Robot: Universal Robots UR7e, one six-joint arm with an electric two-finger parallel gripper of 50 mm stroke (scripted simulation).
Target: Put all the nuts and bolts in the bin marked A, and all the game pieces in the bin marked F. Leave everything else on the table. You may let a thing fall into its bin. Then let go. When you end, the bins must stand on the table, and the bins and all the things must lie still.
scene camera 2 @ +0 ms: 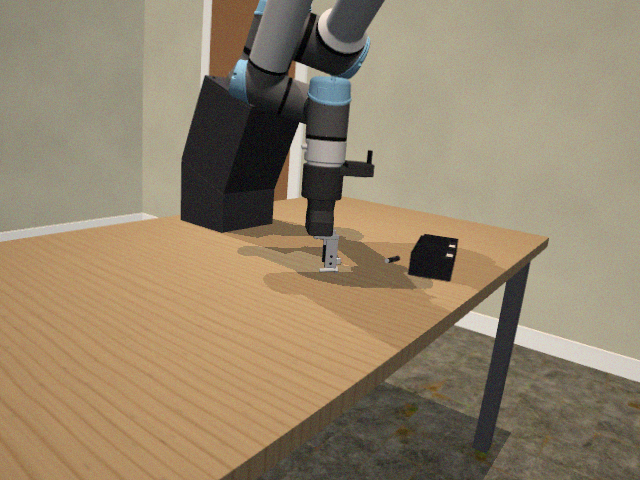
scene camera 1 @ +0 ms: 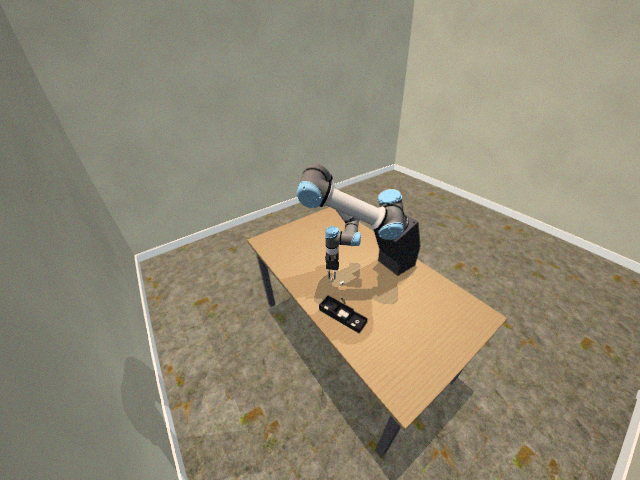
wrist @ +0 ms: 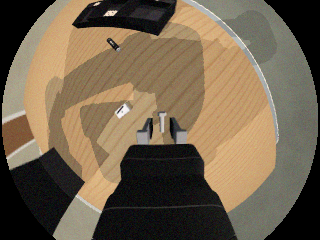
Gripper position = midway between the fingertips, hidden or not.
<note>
In view: the gripper (scene camera 2: 328, 264).
The gripper is seen too in the wrist view (wrist: 161, 124).
</note>
